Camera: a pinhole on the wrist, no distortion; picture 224 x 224 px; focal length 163.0 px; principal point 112.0 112.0 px. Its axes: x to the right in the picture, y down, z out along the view. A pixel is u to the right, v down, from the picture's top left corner.
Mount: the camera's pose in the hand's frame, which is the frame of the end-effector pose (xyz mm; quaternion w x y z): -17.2 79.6 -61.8 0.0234 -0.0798 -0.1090 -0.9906
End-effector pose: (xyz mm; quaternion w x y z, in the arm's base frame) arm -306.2 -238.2 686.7 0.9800 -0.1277 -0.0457 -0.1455
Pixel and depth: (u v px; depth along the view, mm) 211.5 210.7 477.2
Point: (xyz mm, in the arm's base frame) -567.3 -144.2 1173.0
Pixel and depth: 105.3 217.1 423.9
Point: -276.5 -241.1 1106.2
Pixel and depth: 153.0 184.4 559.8
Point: -400.3 -118.1 1223.2
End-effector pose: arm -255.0 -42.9 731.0 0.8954 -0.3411 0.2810 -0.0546
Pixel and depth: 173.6 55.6 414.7
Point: -202.0 417.3 792.2
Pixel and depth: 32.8 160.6 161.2
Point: -139.1 38.1 700.4
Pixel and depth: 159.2 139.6 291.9
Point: -176.1 184.6 844.4
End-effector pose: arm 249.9 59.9 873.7 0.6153 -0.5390 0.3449 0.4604
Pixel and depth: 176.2 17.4 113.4
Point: 73.6 89.7 867.5
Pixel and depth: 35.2 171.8 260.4
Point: 242.6 274.5 753.8
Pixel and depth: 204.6 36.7 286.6
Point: -64.0 239.6 951.0
